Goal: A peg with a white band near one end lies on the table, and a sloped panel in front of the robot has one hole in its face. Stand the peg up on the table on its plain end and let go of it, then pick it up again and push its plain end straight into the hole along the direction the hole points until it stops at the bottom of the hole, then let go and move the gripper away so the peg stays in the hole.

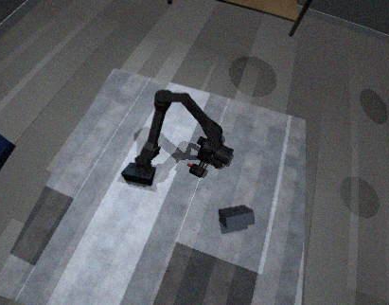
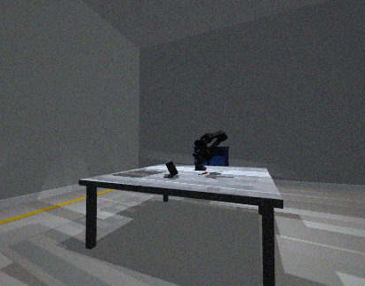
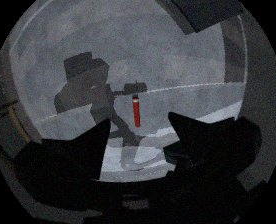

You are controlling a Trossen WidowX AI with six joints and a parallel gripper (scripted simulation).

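Now: the red peg 1 cm behind my gripper tip and 7 cm below it. Also, from my gripper tip: dark sloped panel: 18 cm ahead, 23 cm to the right, 1 cm below.
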